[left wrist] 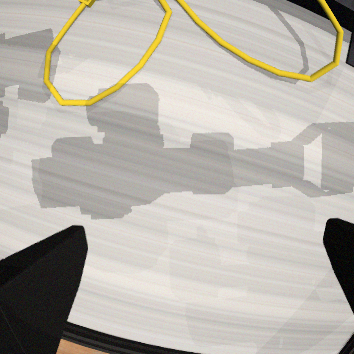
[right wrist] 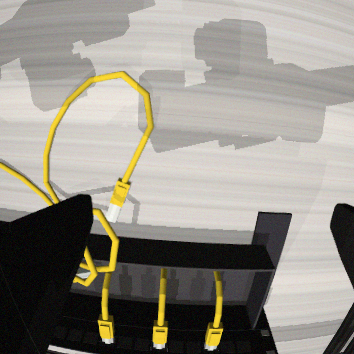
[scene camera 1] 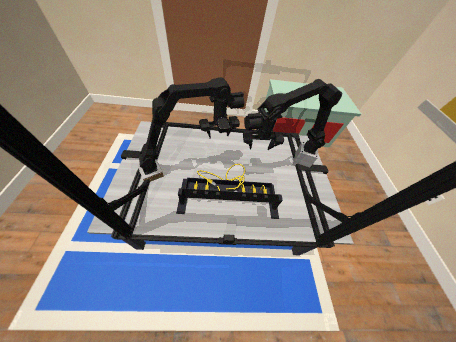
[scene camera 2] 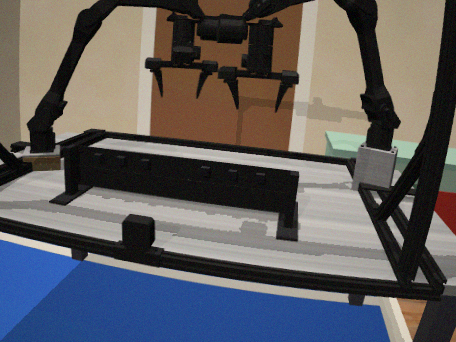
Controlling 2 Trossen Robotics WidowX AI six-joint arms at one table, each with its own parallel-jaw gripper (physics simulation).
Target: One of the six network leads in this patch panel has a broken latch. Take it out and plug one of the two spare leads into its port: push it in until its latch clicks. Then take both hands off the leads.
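Where they show: left gripper, fingertip midpoint: (left wrist: 209, 236) (scene camera 1: 218, 137) (scene camera 2: 179, 97); right gripper, fingertip midpoint: (right wrist: 219, 212) (scene camera 1: 259, 149) (scene camera 2: 256, 110); left arm's base, origin of the base link: (scene camera 1: 149, 168) (scene camera 2: 42, 150); right arm's base, origin of the base link: (scene camera 1: 309, 149) (scene camera 2: 379, 147).
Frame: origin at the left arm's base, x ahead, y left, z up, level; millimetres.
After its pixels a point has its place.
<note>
The black patch panel (scene camera 1: 230, 196) {x 284, y -353, z 13 mm} (scene camera 2: 190, 182) {x 309, y -371, z 16 mm} (right wrist: 200, 255) stands on the table. In the right wrist view three yellow leads (right wrist: 106, 330) {x 350, y -366, z 51 mm} (right wrist: 160, 334) {x 395, y -392, z 51 mm} (right wrist: 214, 335) {x 439, y -419, z 51 mm} sit in its right-hand ports. Two more upright leads (scene camera 1: 195, 186) {x 151, y -242, z 51 mm} (scene camera 1: 207, 186) {x 201, y -269, z 52 mm} show at its left; the third port from left is unclear. A loose yellow plug (right wrist: 120, 194) {x 412, y -275, z -31 mm} with a clear tip lies behind the panel, its cable looped. Another clear tip (right wrist: 82, 274) {x 329, y -330, z -9 mm} is partly hidden by a finger. Which latch is broken cannot be told. My left gripper (scene camera 1: 219, 133) {x 361, y -89, z 151 mm} (scene camera 2: 180, 96) {x 361, y -89, z 151 mm} (left wrist: 209, 236) {x 361, y -89, z 151 mm} and right gripper (scene camera 1: 260, 148) {x 506, y -247, z 144 mm} (scene camera 2: 257, 109) {x 506, y -247, z 144 mm} (right wrist: 214, 202) {x 506, y -247, z 144 mm} are open, empty and raised.
Yellow cable loops (scene camera 1: 236, 165) {x 450, y -168, z -39 mm} (left wrist: 117, 86) {x 410, y -168, z -38 mm} cross behind the panel. The two grippers hang close side by side over the back of the table (scene camera 1: 165, 215) {x -21, y -266, z -44 mm}. A black frame (scene camera 2: 210, 267) {x 274, y -587, z -51 mm} edges the table, with a small black block (scene camera 2: 138, 231) {x 174, y -527, z -5 mm} at its front rail. A green cabinet (scene camera 1: 345, 102) stands behind.
</note>
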